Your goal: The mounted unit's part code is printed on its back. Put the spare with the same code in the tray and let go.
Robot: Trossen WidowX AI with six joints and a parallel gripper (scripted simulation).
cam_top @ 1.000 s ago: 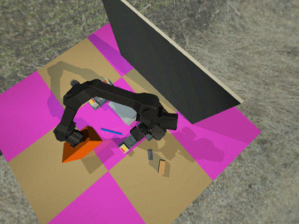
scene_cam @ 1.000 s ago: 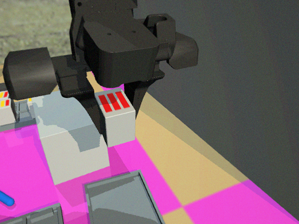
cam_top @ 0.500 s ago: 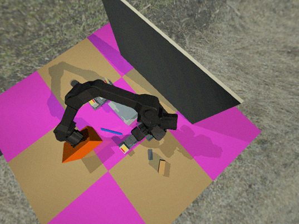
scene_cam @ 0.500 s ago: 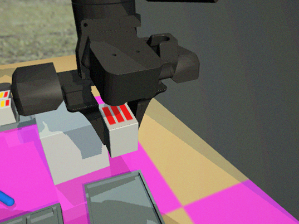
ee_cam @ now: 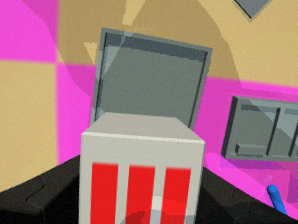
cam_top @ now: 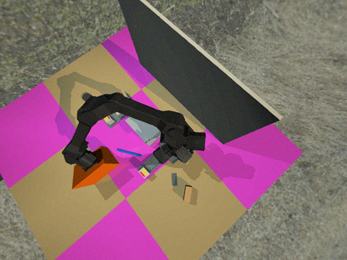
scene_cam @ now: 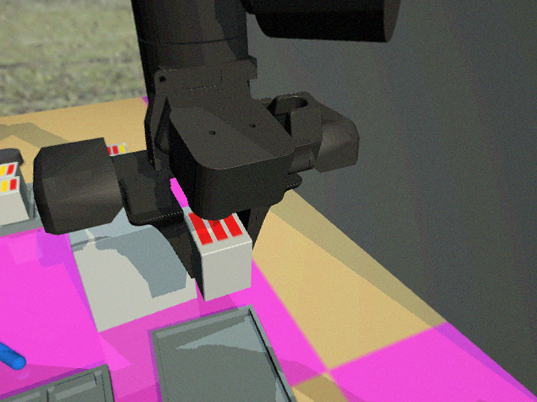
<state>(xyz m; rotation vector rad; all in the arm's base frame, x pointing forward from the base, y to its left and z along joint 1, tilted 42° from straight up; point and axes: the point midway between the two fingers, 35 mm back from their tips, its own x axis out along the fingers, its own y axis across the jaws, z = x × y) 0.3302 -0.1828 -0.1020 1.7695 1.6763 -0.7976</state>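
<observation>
The grey shallow tray is 12 cm below my gripper tip, 1 cm to the left of it and 1 cm behind it. From my gripper tip the other things lie so: mounted unit 20 cm to the left, 7 cm below, 4 cm behind; spare 3 cm above; rack 15 cm behind, 11 cm below, 3 cm to the left.
</observation>
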